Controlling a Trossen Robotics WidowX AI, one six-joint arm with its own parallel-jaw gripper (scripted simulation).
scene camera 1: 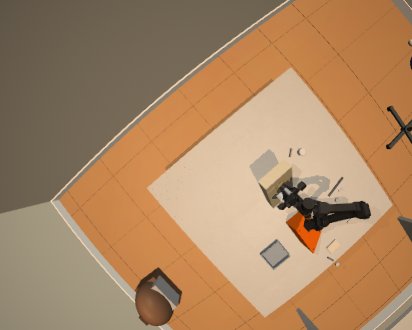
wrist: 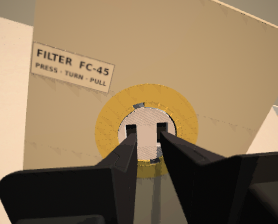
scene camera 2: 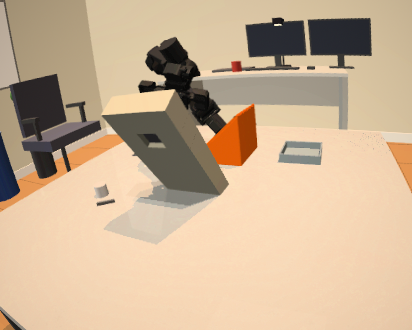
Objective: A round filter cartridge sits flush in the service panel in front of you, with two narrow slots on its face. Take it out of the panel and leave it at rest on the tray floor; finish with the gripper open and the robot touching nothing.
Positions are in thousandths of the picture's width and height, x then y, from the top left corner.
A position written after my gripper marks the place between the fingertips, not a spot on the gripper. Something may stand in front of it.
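My gripper (scene camera 2: 392, 362) (wrist: 534, 618) is visible to me from the scene and from the wrist. I also see a beige service panel (wrist: 315, 324). Then there is a round filter cartridge (wrist: 531, 547); scene camera 2 does not show it, since it is hidden there by the beige service panel.
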